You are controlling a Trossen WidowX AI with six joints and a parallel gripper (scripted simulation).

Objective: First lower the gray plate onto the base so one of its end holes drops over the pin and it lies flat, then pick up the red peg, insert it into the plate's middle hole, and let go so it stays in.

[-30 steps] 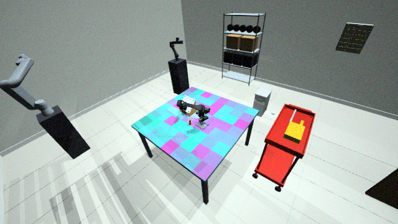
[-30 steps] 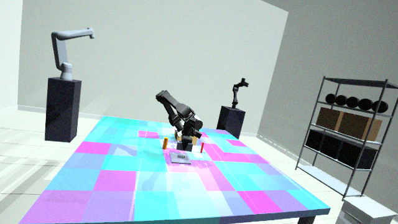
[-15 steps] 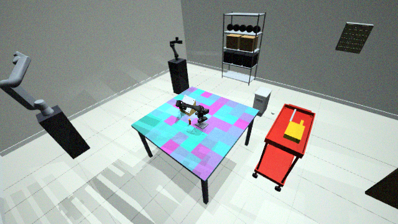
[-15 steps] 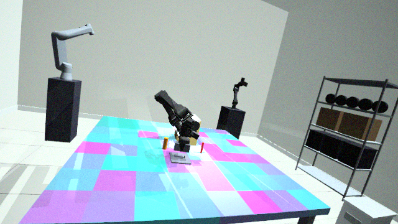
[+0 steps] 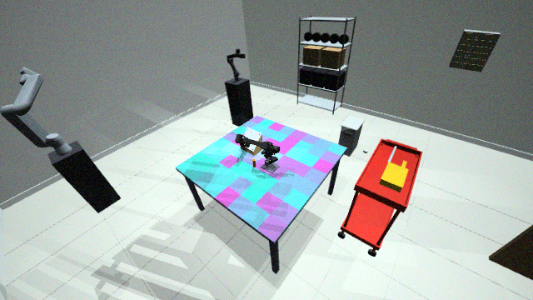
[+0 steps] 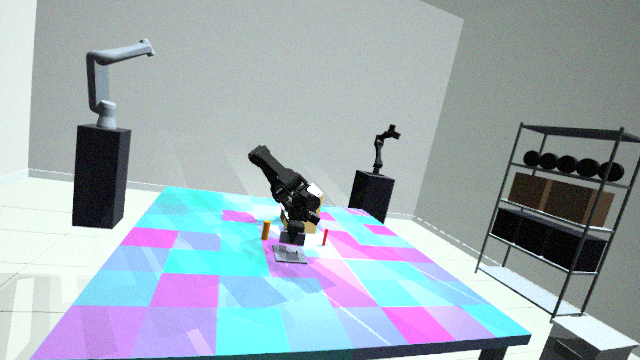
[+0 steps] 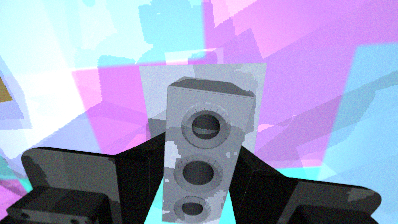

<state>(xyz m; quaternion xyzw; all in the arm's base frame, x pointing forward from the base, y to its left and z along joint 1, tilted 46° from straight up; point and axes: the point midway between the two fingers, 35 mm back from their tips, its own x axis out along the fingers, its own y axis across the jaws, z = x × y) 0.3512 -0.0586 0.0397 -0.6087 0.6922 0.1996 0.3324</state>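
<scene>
My gripper tip is 5 cm above the gray base and 1 cm to the right of it. Round my gripper tip: short orange cylinder 13 cm behind, 8 cm to the right, 2 cm below; red peg 18 cm to the left, 11 cm behind, 2 cm below; gray plate 3 cm above.
</scene>
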